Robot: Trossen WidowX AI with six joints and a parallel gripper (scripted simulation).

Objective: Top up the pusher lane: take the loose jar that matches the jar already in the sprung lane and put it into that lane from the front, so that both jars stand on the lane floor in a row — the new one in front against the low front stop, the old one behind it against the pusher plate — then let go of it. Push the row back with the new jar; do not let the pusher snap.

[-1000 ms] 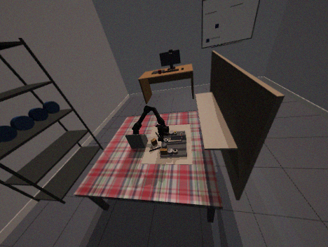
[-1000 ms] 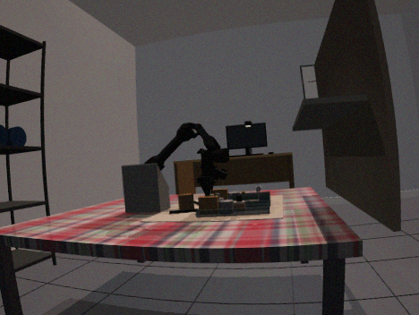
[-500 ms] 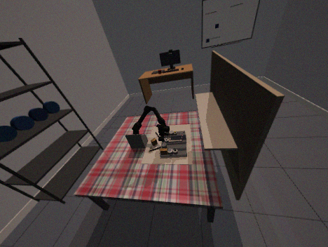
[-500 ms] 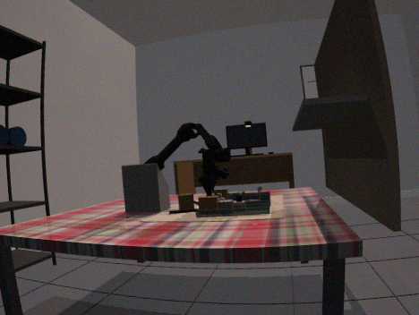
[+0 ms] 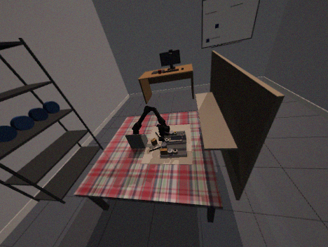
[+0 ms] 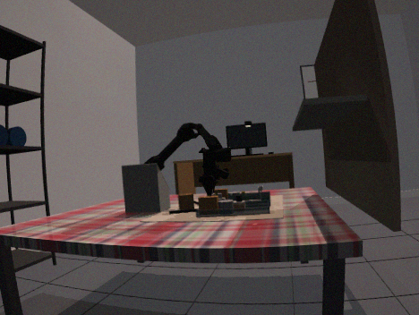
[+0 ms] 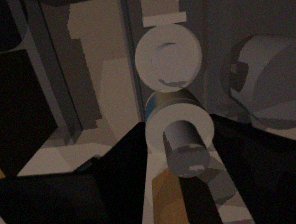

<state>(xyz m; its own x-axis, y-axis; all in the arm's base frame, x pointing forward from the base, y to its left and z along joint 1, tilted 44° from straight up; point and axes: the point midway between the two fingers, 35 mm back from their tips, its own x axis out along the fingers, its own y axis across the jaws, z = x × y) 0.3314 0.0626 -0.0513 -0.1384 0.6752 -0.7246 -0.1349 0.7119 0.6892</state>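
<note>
Now: the grey lane rack 140 mm ahead of my gripper tip, 50 mm to the left of it and 30 mm below it. From my gripper tip the other things lie so: wooden shelf wall 620 mm ahead, 80 mm to the left, 350 mm above.
</note>
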